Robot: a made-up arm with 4 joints.
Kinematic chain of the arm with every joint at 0, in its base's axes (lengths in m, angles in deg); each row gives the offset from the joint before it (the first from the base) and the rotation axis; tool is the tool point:
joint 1: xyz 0 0 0.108 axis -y
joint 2: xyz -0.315 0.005 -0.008 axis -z
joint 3: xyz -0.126 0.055 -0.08 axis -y
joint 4: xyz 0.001 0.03 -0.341 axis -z
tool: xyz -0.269 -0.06 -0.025
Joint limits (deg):
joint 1: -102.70..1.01
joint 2: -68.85..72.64
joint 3: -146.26..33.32
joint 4: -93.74..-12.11
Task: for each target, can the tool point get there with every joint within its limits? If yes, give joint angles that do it. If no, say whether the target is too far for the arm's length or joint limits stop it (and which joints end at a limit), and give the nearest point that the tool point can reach.
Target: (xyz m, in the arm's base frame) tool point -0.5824 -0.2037 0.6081
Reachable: yes | joints -68.37 -2.87 -40.53 -74.28
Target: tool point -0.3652 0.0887 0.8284
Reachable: yes | joints -89.67 38.87 -42.60 -78.34
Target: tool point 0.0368 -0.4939 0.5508
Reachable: yes | joints -93.51 -53.79 -104.00 -75.28
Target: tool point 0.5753 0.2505 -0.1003
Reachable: no: joint limits stop it (at a limit: joint 1, joint 2, joint 3, joint 4) | nearest point 0.4298 0.1123 0.4008 | short by 0.540 m
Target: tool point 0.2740 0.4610 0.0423
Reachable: no: joint limits stop it (at a limit: joint 1, joint 2, joint 4) | nearest point 0.3865 0.3281 0.4797 | short by 0.471 m
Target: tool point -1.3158 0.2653 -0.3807
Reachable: no: too far | nearest point -0.8296 0.1389 -0.1636 | short by 0.547 m
